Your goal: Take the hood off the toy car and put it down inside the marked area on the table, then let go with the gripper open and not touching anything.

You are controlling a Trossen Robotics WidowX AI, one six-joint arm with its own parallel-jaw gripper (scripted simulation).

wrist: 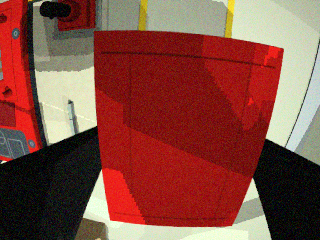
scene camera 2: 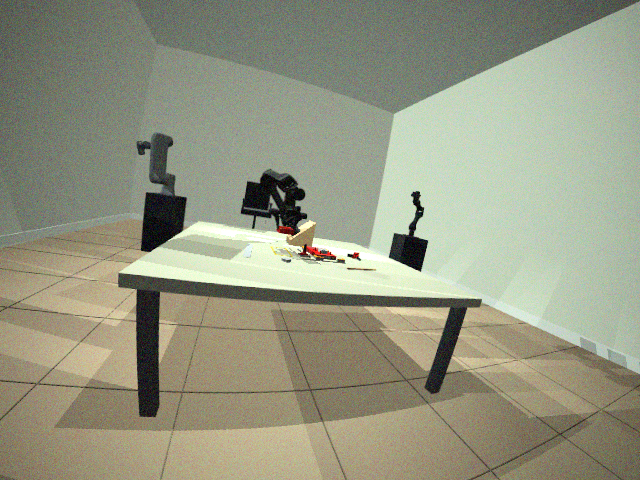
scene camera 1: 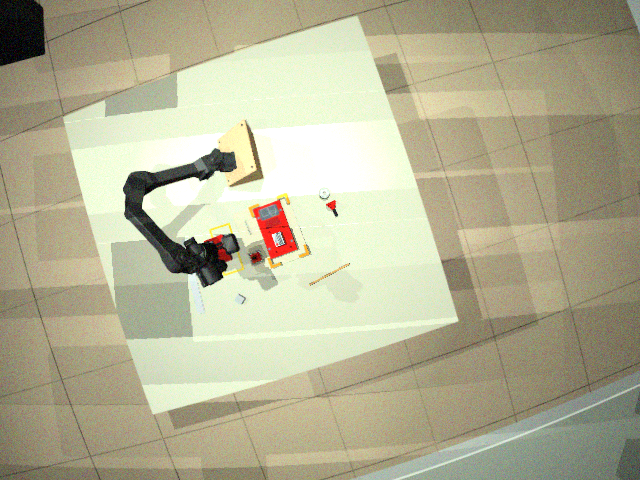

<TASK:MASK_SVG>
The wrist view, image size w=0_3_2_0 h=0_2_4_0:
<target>my gripper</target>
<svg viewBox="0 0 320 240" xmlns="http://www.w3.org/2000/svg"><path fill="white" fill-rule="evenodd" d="M265 139L253 180L255 180L257 193L259 193L261 207L264 209L264 216L267 219L265 221L267 221L269 233L271 233L271 240L320 240L320 165L312 163L311 160L305 159L303 156L296 155L295 152L281 147L280 144L273 143L272 140ZM97 125L87 129L87 131L77 133L75 136L69 136L67 139L59 141L59 143L53 143L49 147L39 149L39 151L36 149L35 152L28 153L28 155L17 157L17 159L8 160L7 163L0 164L0 240L75 240L77 232L79 232L77 229L79 229L81 224L80 221L83 220L81 217L87 211L85 208L87 208L88 201L91 200L92 189L95 188L101 171L99 129L97 129Z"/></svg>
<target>red hood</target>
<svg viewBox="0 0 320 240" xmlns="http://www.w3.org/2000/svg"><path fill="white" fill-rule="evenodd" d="M93 32L93 40L95 40L95 44L93 44L93 53L95 53L95 59L93 59L95 79L93 79L93 83L95 83L101 175L103 175L105 200L108 203L109 220L119 221L119 223L161 225L161 227L208 228L228 227L228 225L232 227L237 213L240 211L241 204L243 204L245 193L247 193L253 175L255 175L261 149L263 149L264 141L267 139L273 104L275 104L277 85L279 85L284 48L257 44L256 41L231 39L231 37L195 35L195 33L172 31L128 31L128 29L124 29L124 31Z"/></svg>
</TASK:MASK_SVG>
